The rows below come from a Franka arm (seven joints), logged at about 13 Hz.
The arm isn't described. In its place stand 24 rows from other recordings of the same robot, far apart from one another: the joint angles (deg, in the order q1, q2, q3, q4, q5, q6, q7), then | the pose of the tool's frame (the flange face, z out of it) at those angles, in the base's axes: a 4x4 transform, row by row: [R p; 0 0 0 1], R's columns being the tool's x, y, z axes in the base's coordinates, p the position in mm.
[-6.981 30.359 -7.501 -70.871 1.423 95.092 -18.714] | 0.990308 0.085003 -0.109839 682.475; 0.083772 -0.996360 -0.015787 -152.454; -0.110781 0.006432 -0.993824 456.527; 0 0 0 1
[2.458 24.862 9.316 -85.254 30.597 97.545 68.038] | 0.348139 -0.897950 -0.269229 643.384; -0.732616 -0.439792 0.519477 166.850; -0.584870 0.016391 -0.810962 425.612; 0 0 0 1
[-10.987 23.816 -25.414 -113.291 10.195 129.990 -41.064] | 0.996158 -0.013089 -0.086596 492.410; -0.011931 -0.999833 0.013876 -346.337; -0.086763 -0.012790 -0.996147 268.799; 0 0 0 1
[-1.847 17.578 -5.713 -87.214 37.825 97.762 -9.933] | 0.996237 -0.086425 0.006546 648.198; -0.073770 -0.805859 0.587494 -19.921; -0.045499 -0.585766 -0.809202 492.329; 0 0 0 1
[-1.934 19.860 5.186 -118.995 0.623 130.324 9.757] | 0.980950 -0.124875 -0.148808 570.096; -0.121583 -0.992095 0.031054 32.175; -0.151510 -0.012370 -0.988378 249.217; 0 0 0 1
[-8.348 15.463 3.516 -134.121 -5.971 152.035 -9.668] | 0.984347 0.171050 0.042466 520.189; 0.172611 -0.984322 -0.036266 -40.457; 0.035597 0.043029 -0.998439 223.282; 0 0 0 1
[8.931 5.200 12.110 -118.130 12.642 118.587 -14.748] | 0.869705 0.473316 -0.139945 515.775; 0.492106 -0.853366 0.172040 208.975; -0.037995 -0.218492 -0.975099 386.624; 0 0 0 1
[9.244 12.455 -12.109 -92.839 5.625 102.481 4.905] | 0.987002 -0.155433 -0.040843 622.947; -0.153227 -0.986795 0.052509 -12.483; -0.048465 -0.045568 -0.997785 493.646; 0 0 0 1
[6.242 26.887 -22.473 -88.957 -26.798 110.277 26.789] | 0.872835 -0.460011 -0.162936 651.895; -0.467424 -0.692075 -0.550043 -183.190; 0.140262 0.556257 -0.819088 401.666; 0 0 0 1
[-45.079 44.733 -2.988 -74.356 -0.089 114.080 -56.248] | 0.984239 0.154120 -0.086718 497.658; 0.157840 -0.986742 0.037774 -540.958; -0.079747 -0.050866 -0.995516 271.097; 0 0 0 1
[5.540 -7.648 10.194 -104.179 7.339 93.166 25.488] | 0.978930 -0.185337 -0.085710 488.687; -0.178239 -0.980378 0.084196 156.504; -0.099632 -0.067145 -0.992756 582.862; 0 0 0 1
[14.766 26.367 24.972 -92.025 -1.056 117.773 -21.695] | 0.512125 0.854933 -0.082575 544.137; 0.854242 -0.496971 0.152613 402.233; 0.089437 -0.148696 -0.984830 386.048; 0 0 0 1
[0.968 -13.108 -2.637 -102.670 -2.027 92.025 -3.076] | 0.998792 0.025451 0.042023 484.251; 0.026562 -0.999306 -0.026112 -20.426; 0.041329 0.027197 -0.998775 641.686; 0 0 0 1
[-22.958 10.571 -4.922 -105.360 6.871 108.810 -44.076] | 0.971159 0.230526 -0.060886 530.785; 0.237047 -0.960983 0.142550 -268.432; -0.025649 -0.152871 -0.987913 418.412; 0 0 0 1
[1.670 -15.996 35.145 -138.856 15.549 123.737 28.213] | 0.998357 -0.025844 -0.051143 356.160; -0.023608 -0.998759 0.043859 281.459; -0.052213 -0.042580 -0.997728 391.453; 0 0 0 1
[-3.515 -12.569 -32.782 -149.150 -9.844 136.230 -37.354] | 0.987236 0.157001 -0.026744 343.595; 0.157521 -0.987341 0.018569 -246.228; -0.023490 -0.022545 -0.999470 315.239; 0 0 0 1
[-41.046 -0.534 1.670 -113.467 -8.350 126.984 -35.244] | 0.993107 -0.013269 0.116462 442.917; 0.015898 -0.969143 -0.245987 -369.562; 0.116132 0.246143 -0.962251 493.990; 0 0 0 1
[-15.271 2.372 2.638 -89.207 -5.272 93.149 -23.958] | 0.979832 0.199692 0.007237 556.501; 0.199484 -0.975411 -0.093701 -134.904; -0.011652 0.093255 -0.995574 613.092; 0 0 0 1
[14.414 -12.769 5.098 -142.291 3.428 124.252 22.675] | 0.990926 -0.093588 -0.096473 411.437; -0.094245 -0.995546 -0.002270 147.888; -0.095831 0.011342 -0.995333 363.689; 0 0 0 1
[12.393 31.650 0.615 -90.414 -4.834 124.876 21.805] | 0.991911 -0.109881 0.063551 681.496; -0.106760 -0.992997 -0.050596 153.113; 0.068666 0.043402 -0.996695 322.333; 0 0 0 1
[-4.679 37.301 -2.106 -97.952 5.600 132.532 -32.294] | 0.926706 0.373770 -0.038875 664.764; 0.375460 -0.925245 0.054338 -74.910; -0.015659 -0.064951 -0.997766 208.939; 0 0 0 1
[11.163 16.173 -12.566 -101.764 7.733 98.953 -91.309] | 0.056638 0.947794 -0.313812 593.824; 0.996193 -0.032785 0.080779 5.740; 0.066274 -0.317192 -0.946043 380.402; 0 0 0 1
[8.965 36.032 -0.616 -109.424 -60.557 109.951 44.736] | 0.990929 0.118157 -0.064026 580.265; 0.010265 -0.541578 -0.840588 23.110; -0.133997 0.832305 -0.537878 153.035; 0 0 0 1
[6.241 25.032 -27.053 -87.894 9.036 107.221 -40.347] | 0.945955 0.318015 -0.063528 642.759; 0.317134 -0.948083 -0.023773 -185.104; -0.067790 0.002342 -0.997697 421.088; 0 0 0 1
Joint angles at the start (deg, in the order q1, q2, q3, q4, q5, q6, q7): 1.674, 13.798, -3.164, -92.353, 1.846, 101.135, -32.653
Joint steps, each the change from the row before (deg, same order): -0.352, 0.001, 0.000, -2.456, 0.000, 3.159, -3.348; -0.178, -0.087, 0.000, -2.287, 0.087, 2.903, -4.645; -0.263, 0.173, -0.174, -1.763, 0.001, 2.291, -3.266; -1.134, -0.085, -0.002, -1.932, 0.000, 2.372, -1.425; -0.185, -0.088, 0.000, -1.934, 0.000, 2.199, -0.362; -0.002, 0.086, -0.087, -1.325, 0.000, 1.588, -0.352; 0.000, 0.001, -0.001, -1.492, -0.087, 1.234, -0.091; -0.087, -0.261, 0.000, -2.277, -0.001, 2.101, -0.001; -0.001, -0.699, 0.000, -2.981, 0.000, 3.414, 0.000; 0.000, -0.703, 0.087, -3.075, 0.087, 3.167, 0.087; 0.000, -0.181, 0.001, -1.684, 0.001, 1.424, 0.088; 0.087, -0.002, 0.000, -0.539, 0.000, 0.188, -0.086
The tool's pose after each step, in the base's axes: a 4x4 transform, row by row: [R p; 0 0 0 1], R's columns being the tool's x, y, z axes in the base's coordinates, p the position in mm. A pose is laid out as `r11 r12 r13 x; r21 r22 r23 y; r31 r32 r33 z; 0 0 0 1`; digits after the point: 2 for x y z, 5 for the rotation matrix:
0.83009 0.55268 -0.07412 625.25; 0.55534 -0.83137 0.02037 -14.76; -0.05037 -0.05807 -0.99704 462.76; 0 0 0 1
0.78623 0.61483 -0.06176 624.16; 0.61691 -0.78675 0.02126 -16.94; -0.03552 -0.05482 -0.99786 449.03; 0 0 0 1
0.75582 0.65243 -0.05541 623.34; 0.65415 -0.75610 0.02017 -21.83; -0.02874 -0.05149 -0.99826 436.01; 0 0 0 1
0.75355 0.65579 -0.04588 620.84; 0.65705 -0.75357 0.02028 -34.41; -0.02128 -0.04543 -0.99874 424.59; 0 0 0 1
0.75237 0.65755 -0.03969 618.02; 0.65853 -0.75230 0.01961 -36.58; -0.01696 -0.04089 -0.99902 413.03; 0 0 0 1
0.74987 0.66057 -0.03661 616.23; 0.66141 -0.74979 0.01863 -37.60; -0.01514 -0.03818 -0.99916 403.72; 0 0 0 1
0.74872 0.66160 -0.04124 612.82; 0.66260 -0.74878 0.01725 -37.71; -0.01946 -0.04024 -0.99900 393.53; 0 0 0 1
0.75044 0.65974 -0.03975 607.28; 0.66067 -0.75049 0.01691 -38.65; -0.01867 -0.03895 -0.99907 381.22; 0 0 0 1
0.75169 0.65921 -0.02007 600.47; 0.65950 -0.75155 0.01531 -38.74; -0.00500 -0.02475 -0.99968 370.08; 0 0 0 1
0.75325 0.65771 -0.00618 592.18; 0.65771 -0.75311 0.01563 -37.75; 0.00563 -0.01584 -0.99986 358.08; 0 0 0 1
0.75474 0.65598 -0.00757 586.81; 0.65601 -0.75459 0.01543 -37.64; 0.00441 -0.01661 -0.99985 349.06; 0 0 0 1
0.75288 0.65802 -0.01367 584.61; 0.65816 -0.75271 0.01575 -36.66; 0.00007 -0.02085 -0.99978 345.21; 0 0 0 1

